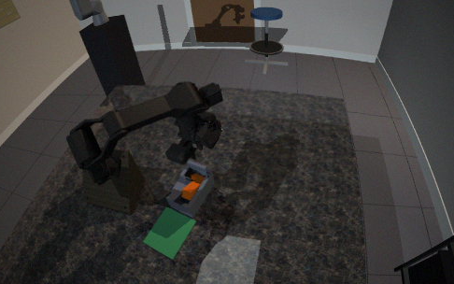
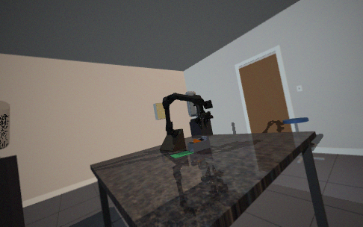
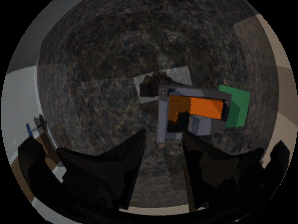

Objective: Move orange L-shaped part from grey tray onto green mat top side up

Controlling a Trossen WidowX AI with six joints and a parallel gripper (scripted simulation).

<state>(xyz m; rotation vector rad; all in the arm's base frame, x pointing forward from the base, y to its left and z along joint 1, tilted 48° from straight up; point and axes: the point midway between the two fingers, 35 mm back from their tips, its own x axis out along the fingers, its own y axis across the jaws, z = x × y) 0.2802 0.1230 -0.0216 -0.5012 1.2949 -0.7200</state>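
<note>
Now: gripper tip 100 mm above the orange L-shaped part, 50 mm to the left of it and 20 mm past it. From my gripper tip the other things lie so: green mat: 220 mm to the right, 160 mm below, 50 mm behind.
</note>
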